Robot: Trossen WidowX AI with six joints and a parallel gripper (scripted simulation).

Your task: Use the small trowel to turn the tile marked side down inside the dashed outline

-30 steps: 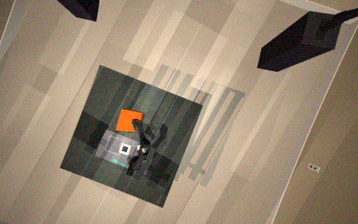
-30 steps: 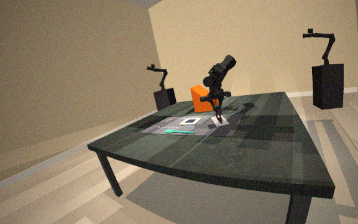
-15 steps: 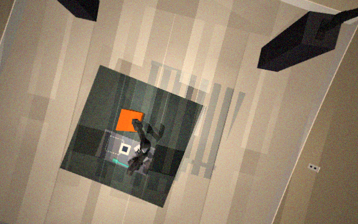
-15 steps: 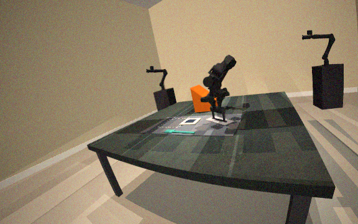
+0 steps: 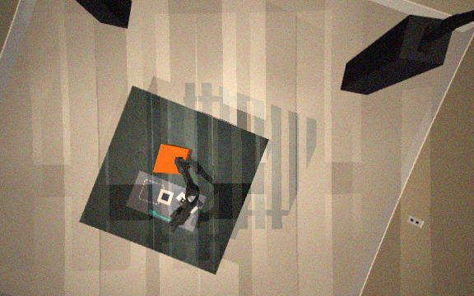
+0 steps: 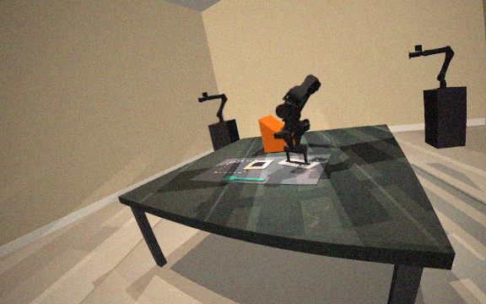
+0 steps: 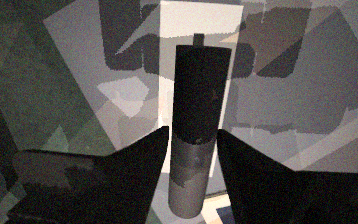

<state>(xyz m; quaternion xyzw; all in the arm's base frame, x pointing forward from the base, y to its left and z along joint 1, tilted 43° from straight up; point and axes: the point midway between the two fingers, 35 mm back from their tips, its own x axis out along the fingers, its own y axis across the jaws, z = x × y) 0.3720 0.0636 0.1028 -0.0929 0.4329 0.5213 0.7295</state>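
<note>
Now: the grey trowel 30 mm below my gripper tip, 20 mm to the right of it and 10 mm behind it. Also, from my gripper tip: grey mat (190 mm to the right, 90 mm below, 20 mm ahead); then tile (200 mm to the right, 60 mm below, 20 mm behind); then teal trowel (230 mm to the right, 150 mm ahead, 60 mm below).
</note>
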